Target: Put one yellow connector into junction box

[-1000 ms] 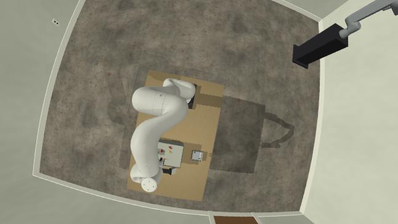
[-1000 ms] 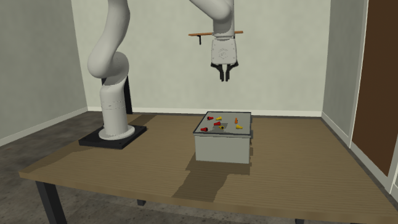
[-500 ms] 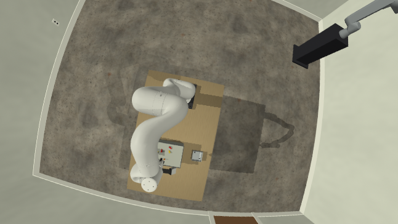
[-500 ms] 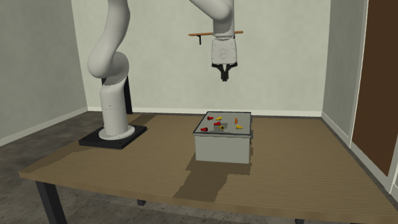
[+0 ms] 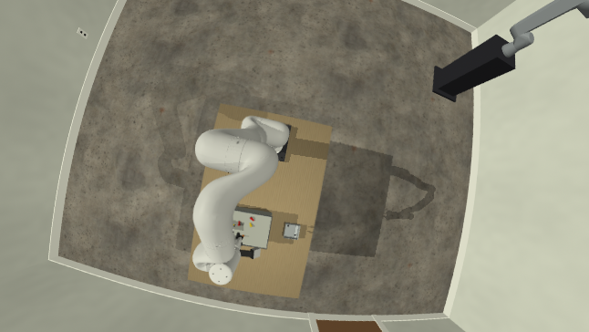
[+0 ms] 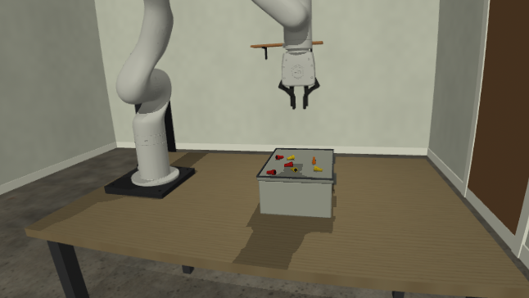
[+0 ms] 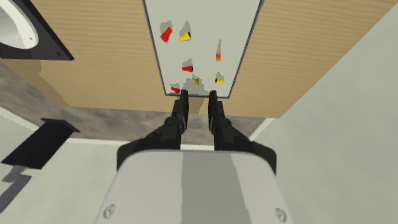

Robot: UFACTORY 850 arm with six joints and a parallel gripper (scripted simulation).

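Now: hand 19 cm above the orange connector, 5 cm short of it and 1 cm to the left of it. From my hand the other things lie so: grey tool case 23 cm below.
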